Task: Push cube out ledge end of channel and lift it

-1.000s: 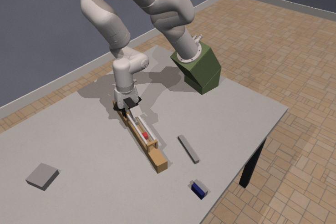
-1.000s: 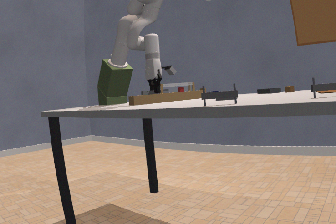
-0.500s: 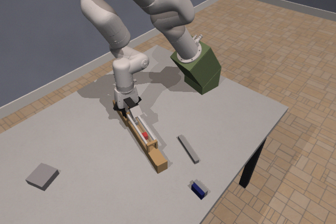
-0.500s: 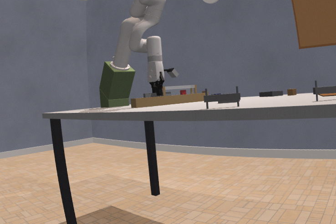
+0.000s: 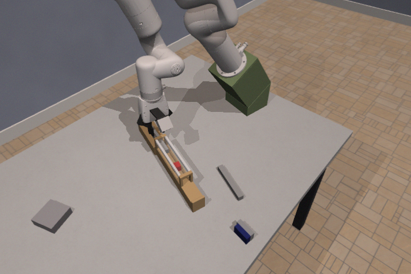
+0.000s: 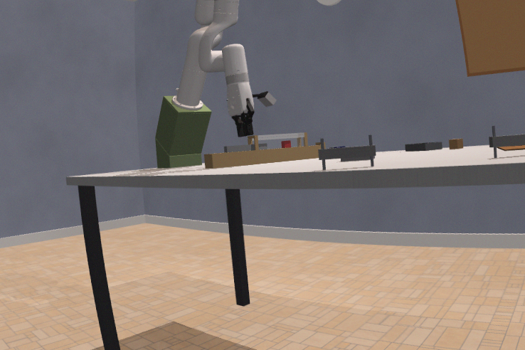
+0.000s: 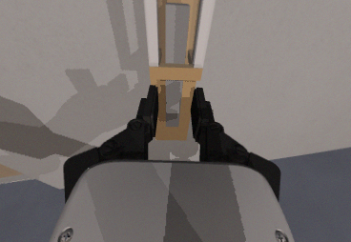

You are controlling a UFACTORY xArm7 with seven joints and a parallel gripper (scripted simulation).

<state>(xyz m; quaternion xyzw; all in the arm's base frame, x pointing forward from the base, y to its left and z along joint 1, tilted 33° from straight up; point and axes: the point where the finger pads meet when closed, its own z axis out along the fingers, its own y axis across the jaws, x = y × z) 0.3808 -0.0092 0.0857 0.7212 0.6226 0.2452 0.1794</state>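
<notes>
Now: hand 120 mm to the right of the wooden channel, 60 mm above it and 20 mm short of it. Round my hand: brown cube: 540 mm ahead, 440 mm to the left, 100 mm below; then flat grey block: 430 mm ahead, 100 mm below, 30 mm to the left; then blue block: 470 mm to the left, 100 mm below.
</notes>
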